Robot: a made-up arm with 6 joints.
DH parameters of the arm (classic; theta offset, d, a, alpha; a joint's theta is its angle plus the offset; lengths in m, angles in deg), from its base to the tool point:
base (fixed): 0 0.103 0 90
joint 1: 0 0.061 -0.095 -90
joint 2: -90 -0.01 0.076 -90
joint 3: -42.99 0 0.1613 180
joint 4: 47.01 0.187 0.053 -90
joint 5: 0 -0.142 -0.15 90
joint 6: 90 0.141 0.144 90
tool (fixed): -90 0.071 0 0
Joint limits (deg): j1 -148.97..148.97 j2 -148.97..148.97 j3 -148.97..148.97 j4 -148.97..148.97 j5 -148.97..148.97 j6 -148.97..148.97
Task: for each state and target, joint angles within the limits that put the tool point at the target. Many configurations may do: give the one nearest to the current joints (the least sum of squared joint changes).
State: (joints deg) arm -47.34 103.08 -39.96 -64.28 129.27 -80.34
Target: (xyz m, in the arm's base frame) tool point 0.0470 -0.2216 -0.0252
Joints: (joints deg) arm -59.95 68.04 -26.76 -109.98 148.97 -77.58
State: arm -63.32 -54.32 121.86 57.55 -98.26 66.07
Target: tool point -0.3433 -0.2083 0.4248
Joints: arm -63.50 -81.55 113.23 41.70 -146.25 91.86
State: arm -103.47 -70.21 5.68 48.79 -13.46 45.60
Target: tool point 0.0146 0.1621 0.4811
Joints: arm -104.42 -84.86 9.00 29.96 -23.20 35.98
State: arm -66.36 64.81 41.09 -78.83 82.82 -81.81
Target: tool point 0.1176 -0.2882 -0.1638
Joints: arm -46.84 80.07 16.62 -76.61 96.77 -65.83
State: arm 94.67 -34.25 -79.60 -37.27 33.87 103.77
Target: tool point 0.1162 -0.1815 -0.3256
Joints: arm 100.46 -16.98 -78.34 -43.99 -5.70 98.40
